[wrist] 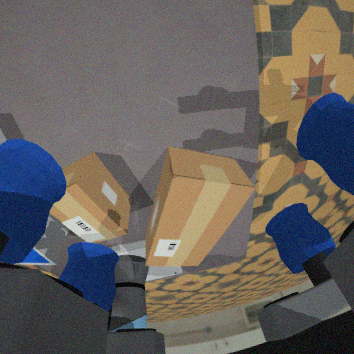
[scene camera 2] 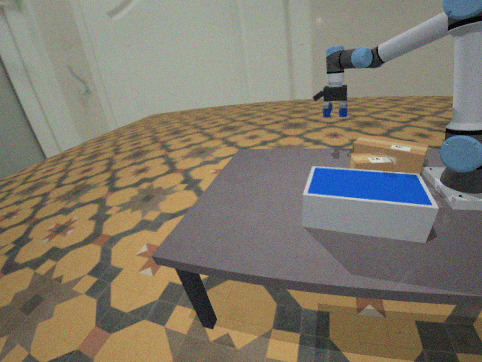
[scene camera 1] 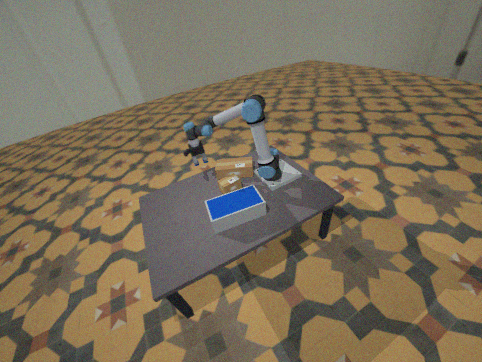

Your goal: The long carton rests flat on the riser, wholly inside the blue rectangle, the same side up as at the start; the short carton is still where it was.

Labels:
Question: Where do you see a riser with blue rectangle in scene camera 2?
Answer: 396, 205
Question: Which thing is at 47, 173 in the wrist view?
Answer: The suction head.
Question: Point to a riser with blue rectangle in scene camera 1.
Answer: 226, 211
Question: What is the suction head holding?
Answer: Nothing.

